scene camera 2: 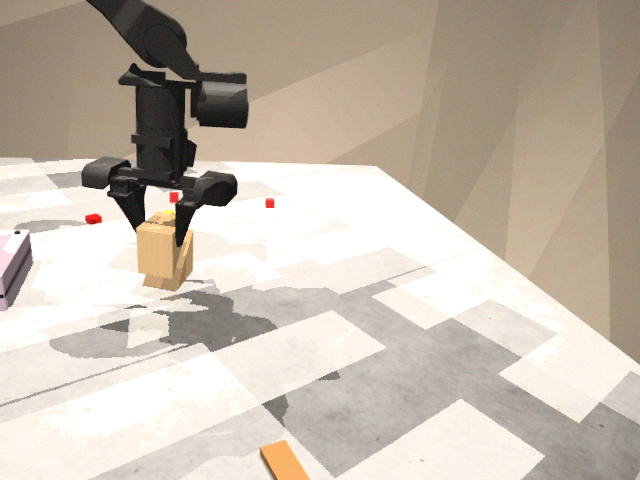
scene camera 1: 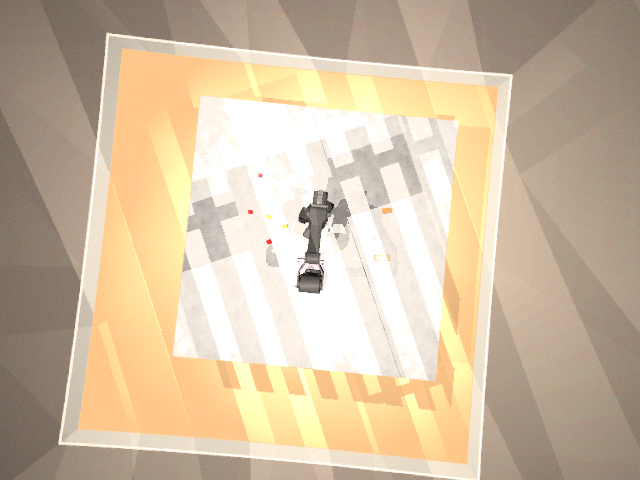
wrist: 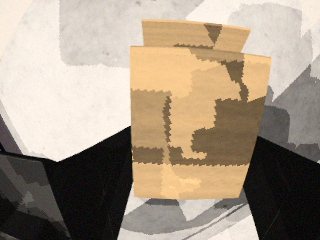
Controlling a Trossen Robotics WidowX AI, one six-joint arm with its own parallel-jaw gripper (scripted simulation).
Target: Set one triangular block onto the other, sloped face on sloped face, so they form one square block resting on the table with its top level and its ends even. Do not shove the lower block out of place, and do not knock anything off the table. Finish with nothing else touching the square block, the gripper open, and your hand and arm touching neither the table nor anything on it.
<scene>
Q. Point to a tan triangular block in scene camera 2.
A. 184, 268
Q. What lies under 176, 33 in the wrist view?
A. A tan triangular block.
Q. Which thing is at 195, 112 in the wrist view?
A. A tan triangular block.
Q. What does the gripper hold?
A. A tan triangular block.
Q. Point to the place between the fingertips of the gripper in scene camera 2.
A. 160, 243
</scene>
